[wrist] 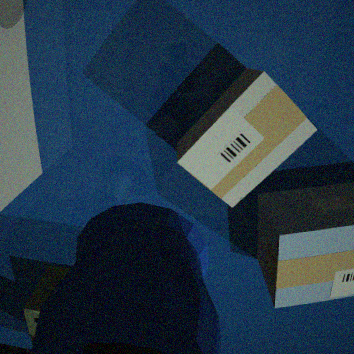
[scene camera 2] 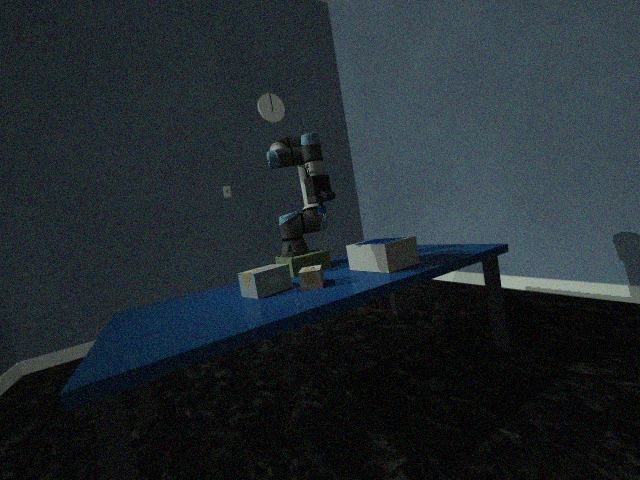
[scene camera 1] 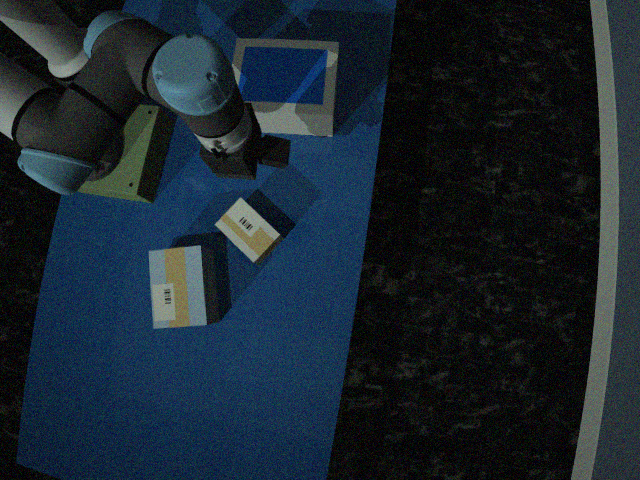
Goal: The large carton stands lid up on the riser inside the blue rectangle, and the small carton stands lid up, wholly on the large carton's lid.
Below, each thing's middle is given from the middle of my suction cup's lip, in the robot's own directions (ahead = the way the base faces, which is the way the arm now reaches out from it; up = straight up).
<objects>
My suction cup is 26 cm above the small carton (scene camera 1: 256, 238), 8 cm to the left of it and 3 cm past it. The rest, counted from my suction cup: large carton (scene camera 1: 183, 282) (25 cm below, 23 cm to the right, 17 cm behind); then riser (scene camera 1: 291, 84) (28 cm to the left, 24 cm below, 1 cm ahead).
</objects>
